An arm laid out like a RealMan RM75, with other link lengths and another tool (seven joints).
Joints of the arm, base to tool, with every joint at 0 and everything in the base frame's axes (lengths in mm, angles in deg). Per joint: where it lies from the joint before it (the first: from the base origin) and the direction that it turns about. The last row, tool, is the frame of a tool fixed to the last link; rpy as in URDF.
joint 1: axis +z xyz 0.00 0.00 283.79
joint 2: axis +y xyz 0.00 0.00 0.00
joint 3: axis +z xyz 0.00 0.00 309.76
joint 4: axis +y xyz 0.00 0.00 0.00
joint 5: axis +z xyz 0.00 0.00 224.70
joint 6: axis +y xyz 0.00 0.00 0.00
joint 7: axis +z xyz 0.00 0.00 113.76
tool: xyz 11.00 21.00 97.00 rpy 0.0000 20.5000 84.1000
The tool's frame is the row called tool.
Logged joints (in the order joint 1, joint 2, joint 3, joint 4, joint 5, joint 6, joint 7), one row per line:
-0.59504, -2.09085, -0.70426, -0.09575, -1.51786, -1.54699, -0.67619
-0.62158, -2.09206, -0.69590, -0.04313, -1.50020, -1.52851, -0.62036
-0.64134, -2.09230, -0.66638, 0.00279, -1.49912, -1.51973, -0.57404
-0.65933, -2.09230, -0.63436, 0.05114, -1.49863, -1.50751, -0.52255
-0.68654, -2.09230, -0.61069, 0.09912, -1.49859, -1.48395, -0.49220
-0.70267, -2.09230, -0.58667, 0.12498, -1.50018, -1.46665, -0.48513
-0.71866, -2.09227, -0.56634, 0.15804, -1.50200, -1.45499, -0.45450
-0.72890, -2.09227, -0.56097, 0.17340, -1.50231, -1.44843, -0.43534
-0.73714, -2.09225, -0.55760, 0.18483, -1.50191, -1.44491, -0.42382
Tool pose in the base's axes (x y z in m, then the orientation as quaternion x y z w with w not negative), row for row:
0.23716, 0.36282, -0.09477, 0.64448, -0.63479, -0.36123, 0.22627
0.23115, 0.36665, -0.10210, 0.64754, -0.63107, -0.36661, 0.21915
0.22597, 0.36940, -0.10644, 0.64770, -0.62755, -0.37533, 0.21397
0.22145, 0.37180, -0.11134, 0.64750, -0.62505, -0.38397, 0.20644
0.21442, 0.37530, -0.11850, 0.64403, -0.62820, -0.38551, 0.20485
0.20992, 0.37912, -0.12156, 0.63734, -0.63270, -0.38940, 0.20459
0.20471, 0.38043, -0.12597, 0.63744, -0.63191, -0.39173, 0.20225
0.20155, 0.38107, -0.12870, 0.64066, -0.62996, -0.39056, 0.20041
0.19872, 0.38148, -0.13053, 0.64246, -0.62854, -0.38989, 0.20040
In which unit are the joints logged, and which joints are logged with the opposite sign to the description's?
The joints are logged in radians. Opposite sign: joint 1, joint 2, joint 7.
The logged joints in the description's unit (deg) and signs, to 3 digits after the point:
34.093, 119.797, -40.351, -5.486, -86.967, -88.636, 38.743
35.614, 119.866, -39.872, -2.471, -85.955, -87.577, 35.544
36.746, 119.880, -38.181, 0.160, -85.893, -87.074, 32.890
37.777, 119.880, -36.346, 2.930, -85.865, -86.374, 29.940
39.336, 119.880, -34.990, 5.679, -85.863, -85.024, 28.201
40.260, 119.880, -33.614, 7.161, -85.954, -84.033, 27.796
41.176, 119.878, -32.449, 9.055, -86.058, -83.365, 26.041
41.763, 119.878, -32.141, 9.935, -86.076, -82.989, 24.943
42.235, 119.877, -31.948, 10.590, -86.053, -82.787, 24.283

